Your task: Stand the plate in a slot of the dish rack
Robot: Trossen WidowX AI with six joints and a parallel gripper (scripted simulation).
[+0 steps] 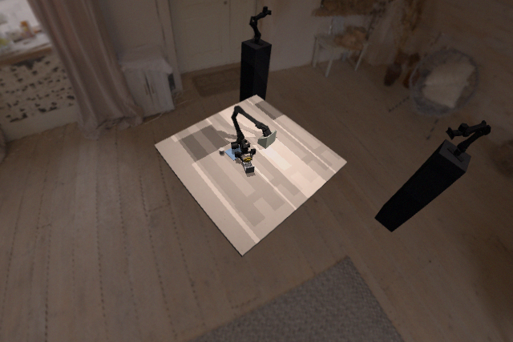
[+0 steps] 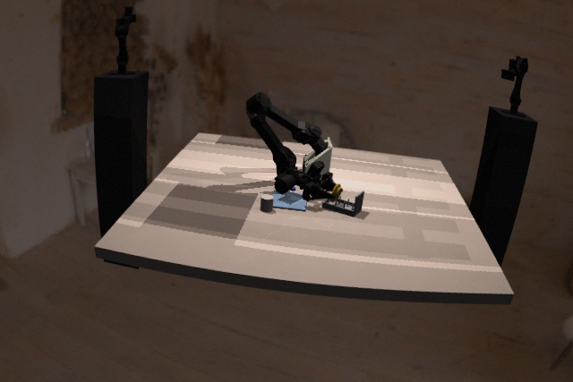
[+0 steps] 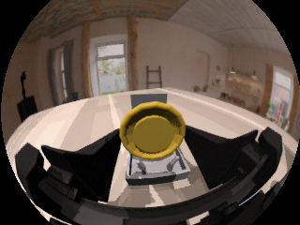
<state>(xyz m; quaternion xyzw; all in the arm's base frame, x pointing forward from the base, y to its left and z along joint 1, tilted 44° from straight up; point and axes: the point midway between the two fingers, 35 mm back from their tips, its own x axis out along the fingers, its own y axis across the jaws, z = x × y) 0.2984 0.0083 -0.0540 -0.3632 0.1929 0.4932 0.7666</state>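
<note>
Now: gripper tip 1 cm to the left of the yellow plate. Round my gripper tip: light blue mat 18 cm to the right, 5 cm below, 1 cm behind; then dish rack 3 cm below, 2 cm to the left, 1 cm ahead; then cup 25 cm to the right, 9 cm ahead, 3 cm below.
</note>
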